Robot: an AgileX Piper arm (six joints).
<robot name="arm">
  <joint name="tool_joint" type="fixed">
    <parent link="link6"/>
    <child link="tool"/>
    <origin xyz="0 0 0" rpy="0 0 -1.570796"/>
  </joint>
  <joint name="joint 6" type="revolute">
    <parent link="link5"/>
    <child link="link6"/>
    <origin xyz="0.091 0 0" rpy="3.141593 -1.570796 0"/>
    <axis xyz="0 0 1"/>
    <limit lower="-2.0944" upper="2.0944"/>
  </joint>
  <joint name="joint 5" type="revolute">
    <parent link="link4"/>
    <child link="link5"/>
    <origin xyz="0 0 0" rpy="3.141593 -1.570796 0"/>
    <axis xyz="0 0 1"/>
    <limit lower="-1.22" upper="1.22"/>
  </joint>
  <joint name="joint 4" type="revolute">
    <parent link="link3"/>
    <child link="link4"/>
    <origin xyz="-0.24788 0.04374 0" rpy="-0.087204 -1.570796 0"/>
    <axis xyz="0 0 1"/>
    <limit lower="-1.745" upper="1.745"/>
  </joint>
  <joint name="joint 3" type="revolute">
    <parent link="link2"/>
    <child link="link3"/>
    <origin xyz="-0.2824 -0.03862 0" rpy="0 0 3.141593"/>
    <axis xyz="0 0 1"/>
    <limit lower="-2.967" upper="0"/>
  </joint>
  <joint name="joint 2" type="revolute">
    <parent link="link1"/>
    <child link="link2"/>
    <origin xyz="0 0 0" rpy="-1.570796 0 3.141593"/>
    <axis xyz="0 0 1"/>
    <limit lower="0" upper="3.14"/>
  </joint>
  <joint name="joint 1" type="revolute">
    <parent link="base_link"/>
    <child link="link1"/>
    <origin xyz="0 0 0.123" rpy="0 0 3.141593"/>
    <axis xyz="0 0 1"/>
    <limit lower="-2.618" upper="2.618"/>
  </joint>
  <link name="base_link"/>
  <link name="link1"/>
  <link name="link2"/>
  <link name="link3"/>
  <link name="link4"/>
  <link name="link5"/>
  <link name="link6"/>
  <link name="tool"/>
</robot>
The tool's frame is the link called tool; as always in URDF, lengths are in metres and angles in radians.
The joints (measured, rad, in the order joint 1, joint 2, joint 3, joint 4, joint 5, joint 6), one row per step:
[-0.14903 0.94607 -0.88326 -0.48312 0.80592 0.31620]
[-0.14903 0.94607 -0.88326 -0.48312 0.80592 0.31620]
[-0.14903 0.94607 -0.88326 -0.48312 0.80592 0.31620]
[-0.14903 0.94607 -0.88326 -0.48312 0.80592 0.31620]
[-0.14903 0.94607 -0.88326 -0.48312 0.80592 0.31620]
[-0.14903 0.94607 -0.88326 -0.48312 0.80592 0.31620]
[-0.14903 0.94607 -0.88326 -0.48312 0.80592 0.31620]
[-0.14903 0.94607 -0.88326 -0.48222 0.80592 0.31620]
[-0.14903 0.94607 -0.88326 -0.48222 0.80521 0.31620]
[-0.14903 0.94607 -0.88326 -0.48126 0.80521 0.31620]
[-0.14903 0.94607 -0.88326 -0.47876 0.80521 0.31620]
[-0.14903 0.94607 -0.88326 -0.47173 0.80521 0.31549]
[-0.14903 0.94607 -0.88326 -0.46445 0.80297 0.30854]
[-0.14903 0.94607 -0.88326 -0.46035 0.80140 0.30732]
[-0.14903 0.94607 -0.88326 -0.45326 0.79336 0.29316]
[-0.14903 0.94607 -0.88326 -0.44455 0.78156 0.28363]
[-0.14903 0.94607 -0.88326 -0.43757 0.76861 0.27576]
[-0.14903 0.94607 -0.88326 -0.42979 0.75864 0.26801]
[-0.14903 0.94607 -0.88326 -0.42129 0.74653 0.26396]
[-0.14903 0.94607 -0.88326 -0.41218 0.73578 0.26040]
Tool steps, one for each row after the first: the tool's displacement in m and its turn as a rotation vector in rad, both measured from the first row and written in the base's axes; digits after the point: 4 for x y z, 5 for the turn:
[0.0000 0.0000 0.0000 0.00000 0.00000 0.00000]
[0.0000 0.0000 0.0000 0.00000 0.00000 0.00000]
[0.0000 0.0000 0.0000 0.00000 0.00000 0.00000]
[0.0000 0.0000 0.0000 0.00000 0.00000 0.00000]
[0.0000 0.0000 0.0000 0.00000 0.00000 0.00000]
[0.0000 0.0000 0.0000 0.00000 0.00000 0.00000]
[0.0000 0.0001 0.0000 0.00089 -0.00013 0.00002]
[0.0001 0.0001 0.0000 0.00079 -0.00075 0.00035]
[0.0001 0.0001 0.0000 0.00174 -0.00090 0.00037]
[0.0001 0.0003 -0.0001 0.00421 -0.00127 0.00043]
[0.0002 0.0007 -0.0003 0.01070 -0.00201 0.00105]
[0.0004 0.0011 -0.0004 0.01304 -0.00207 0.00658]
[0.0005 0.0014 -0.0004 0.01606 -0.00355 0.00815]
[0.0011 0.0020 -0.0001 0.01259 -0.00568 0.02074]
[0.0020 0.0027 0.0003 0.01309 -0.01349 0.03204]
[0.0029 0.0033 0.0009 0.01271 -0.02283 0.04264]
[0.0036 0.0039 0.0013 0.01360 -0.02981 0.05178]
[0.0045 0.0046 0.0018 0.01727 -0.04043 0.05945]
[0.0052 0.0053 0.0023 0.02205 -0.05021 0.06614]

